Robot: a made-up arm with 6 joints. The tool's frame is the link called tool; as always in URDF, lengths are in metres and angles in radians. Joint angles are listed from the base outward. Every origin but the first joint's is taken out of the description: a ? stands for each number. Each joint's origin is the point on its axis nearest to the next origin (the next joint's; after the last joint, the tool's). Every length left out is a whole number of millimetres.
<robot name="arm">
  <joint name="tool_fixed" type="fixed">
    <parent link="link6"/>
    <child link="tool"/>
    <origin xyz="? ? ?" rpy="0 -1.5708 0"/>
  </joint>
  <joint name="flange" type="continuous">
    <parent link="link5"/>
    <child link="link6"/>
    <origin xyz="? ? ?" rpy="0 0 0"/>
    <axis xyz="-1 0 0"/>
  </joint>
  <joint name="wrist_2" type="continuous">
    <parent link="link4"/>
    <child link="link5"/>
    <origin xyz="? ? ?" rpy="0 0 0"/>
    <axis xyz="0 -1 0"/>
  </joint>
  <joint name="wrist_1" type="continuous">
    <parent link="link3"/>
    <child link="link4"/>
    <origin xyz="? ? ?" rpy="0 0 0"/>
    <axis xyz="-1 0 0"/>
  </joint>
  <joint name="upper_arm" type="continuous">
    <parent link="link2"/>
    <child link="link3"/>
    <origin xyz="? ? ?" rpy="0 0 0"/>
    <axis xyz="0 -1 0"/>
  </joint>
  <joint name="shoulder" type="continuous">
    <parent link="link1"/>
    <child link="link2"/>
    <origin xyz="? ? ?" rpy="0 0 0"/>
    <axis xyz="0 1 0"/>
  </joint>
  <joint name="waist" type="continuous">
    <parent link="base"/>
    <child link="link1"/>
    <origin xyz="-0.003 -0.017 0.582" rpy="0 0 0"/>
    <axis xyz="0 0 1"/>
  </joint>
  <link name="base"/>
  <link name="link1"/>
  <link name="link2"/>
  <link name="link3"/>
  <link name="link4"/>
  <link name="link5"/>
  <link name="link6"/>
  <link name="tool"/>
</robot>
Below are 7 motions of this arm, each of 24 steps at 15 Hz.
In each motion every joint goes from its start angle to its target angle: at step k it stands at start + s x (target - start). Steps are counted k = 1, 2, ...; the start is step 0. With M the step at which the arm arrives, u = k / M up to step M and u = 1 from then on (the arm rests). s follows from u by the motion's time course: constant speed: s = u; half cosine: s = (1 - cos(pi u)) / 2; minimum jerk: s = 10 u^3 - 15 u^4 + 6 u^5.
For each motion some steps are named. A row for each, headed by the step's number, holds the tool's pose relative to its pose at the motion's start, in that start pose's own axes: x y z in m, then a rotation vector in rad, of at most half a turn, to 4 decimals.
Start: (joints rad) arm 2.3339 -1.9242 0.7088 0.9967 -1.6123 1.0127
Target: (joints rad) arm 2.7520 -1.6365 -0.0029 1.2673 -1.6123 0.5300
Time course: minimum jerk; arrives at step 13
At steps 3, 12, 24:
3: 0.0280 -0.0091 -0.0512 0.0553 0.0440 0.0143
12: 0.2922 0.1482 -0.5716 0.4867 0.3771 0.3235
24: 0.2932 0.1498 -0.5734 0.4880 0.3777 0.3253

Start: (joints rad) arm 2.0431 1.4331 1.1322 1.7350 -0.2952 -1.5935
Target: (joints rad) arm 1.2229 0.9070 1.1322 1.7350 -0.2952 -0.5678
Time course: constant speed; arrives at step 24
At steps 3, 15, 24:
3: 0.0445 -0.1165 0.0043 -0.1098 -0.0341 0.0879
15: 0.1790 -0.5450 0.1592 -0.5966 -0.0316 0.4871
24: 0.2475 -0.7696 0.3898 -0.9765 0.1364 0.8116

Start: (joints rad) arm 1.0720 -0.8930 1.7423 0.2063 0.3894 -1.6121
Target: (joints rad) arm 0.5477 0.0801 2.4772 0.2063 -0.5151 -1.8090
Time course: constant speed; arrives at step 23
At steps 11, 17, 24:
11: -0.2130 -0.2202 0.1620 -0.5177 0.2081 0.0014
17: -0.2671 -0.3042 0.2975 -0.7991 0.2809 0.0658
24: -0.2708 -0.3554 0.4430 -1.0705 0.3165 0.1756

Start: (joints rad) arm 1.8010 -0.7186 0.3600 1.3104 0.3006 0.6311
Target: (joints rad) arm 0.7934 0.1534 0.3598 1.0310 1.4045 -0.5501
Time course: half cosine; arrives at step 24
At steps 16, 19, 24:
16: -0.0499 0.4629 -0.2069 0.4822 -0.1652 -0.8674
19: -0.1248 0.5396 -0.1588 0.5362 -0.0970 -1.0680
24: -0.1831 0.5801 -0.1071 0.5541 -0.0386 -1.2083

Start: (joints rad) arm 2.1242 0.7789 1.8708 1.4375 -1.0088 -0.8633
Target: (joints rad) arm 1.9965 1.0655 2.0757 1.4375 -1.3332 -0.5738
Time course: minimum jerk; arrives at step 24
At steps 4, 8, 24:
4: -0.0069 0.0029 -0.0020 -0.0119 0.0076 0.0146
8: -0.0415 0.0159 -0.0122 -0.0699 0.0463 0.0859
24: -0.2073 0.0460 -0.0592 -0.3197 0.2519 0.3961

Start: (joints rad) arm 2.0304 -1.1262 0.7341 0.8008 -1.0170 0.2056
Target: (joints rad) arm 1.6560 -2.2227 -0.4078 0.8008 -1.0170 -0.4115
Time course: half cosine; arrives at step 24
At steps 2, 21, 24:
2: -0.0028 -0.0017 0.0130 -0.0043 0.0001 -0.0057
21: -0.3644 0.1965 0.5680 -0.2401 -0.0605 -0.3251
24: -0.3854 0.2123 0.5776 -0.2491 -0.0656 -0.3379

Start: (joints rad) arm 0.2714 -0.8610 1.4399 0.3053 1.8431 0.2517
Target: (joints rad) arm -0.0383 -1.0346 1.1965 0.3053 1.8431 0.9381
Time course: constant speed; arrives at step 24
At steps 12, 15, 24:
12: -0.0043 0.1135 -0.0900 0.0779 -0.0320 0.2084
15: -0.0016 0.1431 -0.1112 0.0963 -0.0444 0.2608
24: 0.0155 0.2336 -0.1713 0.1472 -0.0918 0.4184

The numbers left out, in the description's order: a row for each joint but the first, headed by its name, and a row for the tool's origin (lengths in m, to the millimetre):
tool: 0 0.002 0.018
flange: -0.016 0 0.01
wrist_2: 0 -0.193 -0.013
wrist_1: 0.382 0 0.004
upper_arm: -0.021 0 0.649
shoulder: -0.017 -0.024 0

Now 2 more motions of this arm.
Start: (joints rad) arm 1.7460 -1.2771 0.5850 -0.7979 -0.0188 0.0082
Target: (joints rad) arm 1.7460 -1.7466 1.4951 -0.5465 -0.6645 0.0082
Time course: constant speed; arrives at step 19
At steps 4, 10, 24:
4: 0.1110 0.1018 0.0375 0.1963 -0.0744 0.0698
10: 0.2661 0.2467 0.1695 0.4466 -0.2115 0.2130
24: 0.4199 0.3925 0.5103 0.7057 -0.4833 0.4660

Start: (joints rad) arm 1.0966 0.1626 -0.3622 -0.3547 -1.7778 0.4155
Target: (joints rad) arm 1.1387 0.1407 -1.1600 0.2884 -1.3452 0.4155
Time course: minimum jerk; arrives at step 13
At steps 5, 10, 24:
5: -0.0179 -0.0187 -0.0523 -0.1302 0.1620 -0.0760
10: -0.0589 -0.0315 -0.1649 -0.3976 0.5439 -0.0229
24: -0.0652 -0.0307 -0.1810 -0.4264 0.5957 0.0065

